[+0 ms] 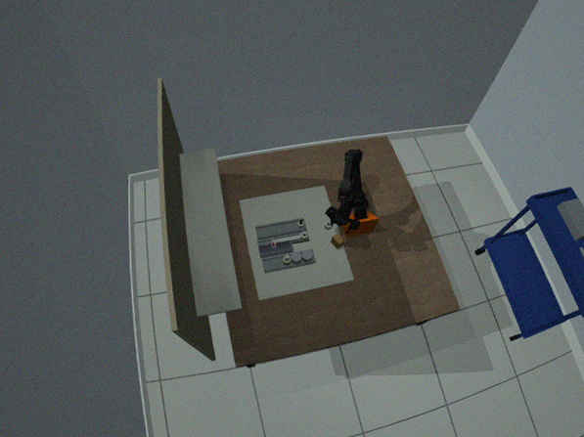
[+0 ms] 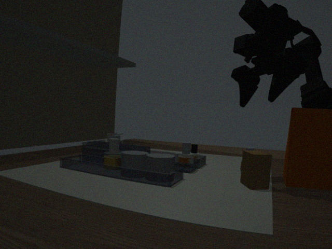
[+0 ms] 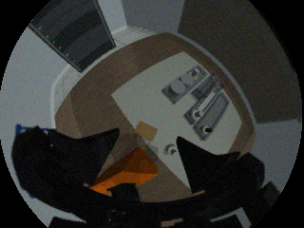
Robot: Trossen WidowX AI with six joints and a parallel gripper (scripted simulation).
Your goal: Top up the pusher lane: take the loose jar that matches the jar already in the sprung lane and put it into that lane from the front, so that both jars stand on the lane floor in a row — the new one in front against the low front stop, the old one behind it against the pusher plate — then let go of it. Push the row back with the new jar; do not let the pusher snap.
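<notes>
The tan box lies 130 mm below my gripper tip, 10 mm to the left of it and 10 mm behind it. Round my gripper tip: grey lane rack (320 mm ahead, 150 mm below, 30 mm to the right); then pusher plate (280 mm ahead, 120 mm below, 30 mm to the right); then shelf (680 mm ahead, 200 mm above, 40 mm to the right).
</notes>
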